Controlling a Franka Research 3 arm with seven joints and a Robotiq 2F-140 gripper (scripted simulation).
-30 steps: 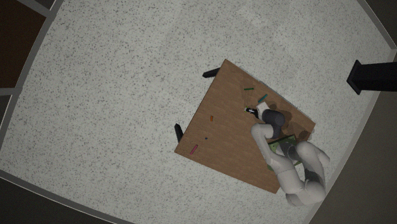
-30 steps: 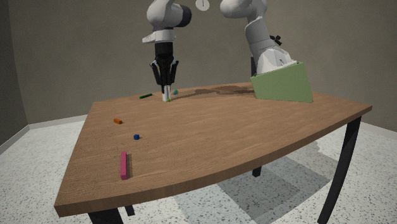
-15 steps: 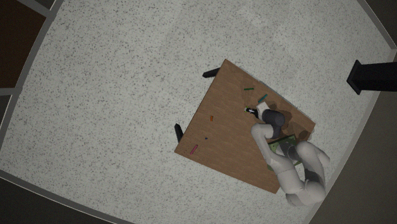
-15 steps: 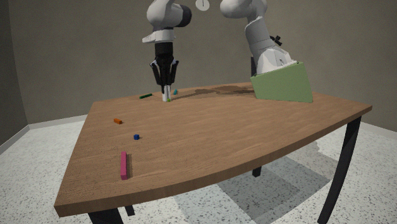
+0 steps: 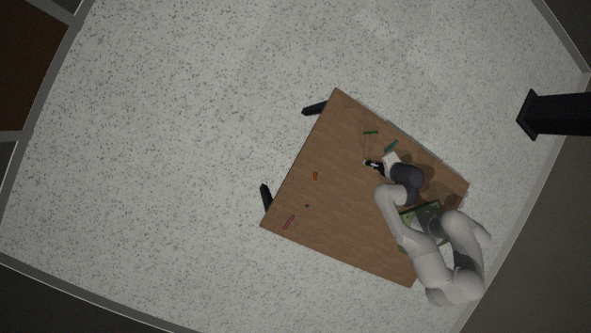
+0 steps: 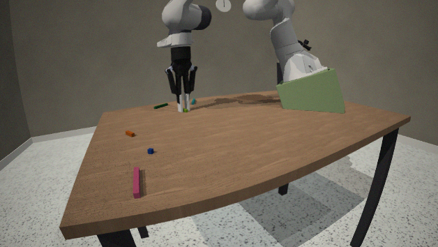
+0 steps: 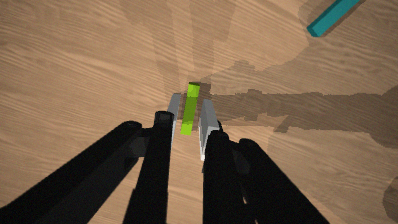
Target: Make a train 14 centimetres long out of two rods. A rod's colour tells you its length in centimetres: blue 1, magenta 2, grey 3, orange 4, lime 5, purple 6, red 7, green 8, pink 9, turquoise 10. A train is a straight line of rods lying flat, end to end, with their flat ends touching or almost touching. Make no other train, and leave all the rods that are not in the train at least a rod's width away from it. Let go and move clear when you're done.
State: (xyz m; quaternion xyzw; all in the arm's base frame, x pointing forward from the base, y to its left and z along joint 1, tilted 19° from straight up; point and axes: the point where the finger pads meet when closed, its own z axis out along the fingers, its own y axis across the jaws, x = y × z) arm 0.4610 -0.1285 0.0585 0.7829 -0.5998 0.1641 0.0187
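My gripper is now 3 cm above the lime rod. From my hand the other things lie so: orange rod 22 cm ahead, 20 cm to the left, 3 cm below; then green rod 15 cm to the right, 7 cm ahead, 3 cm below; then turquoise rod 15 cm to the right, 9 cm behind, 3 cm below.
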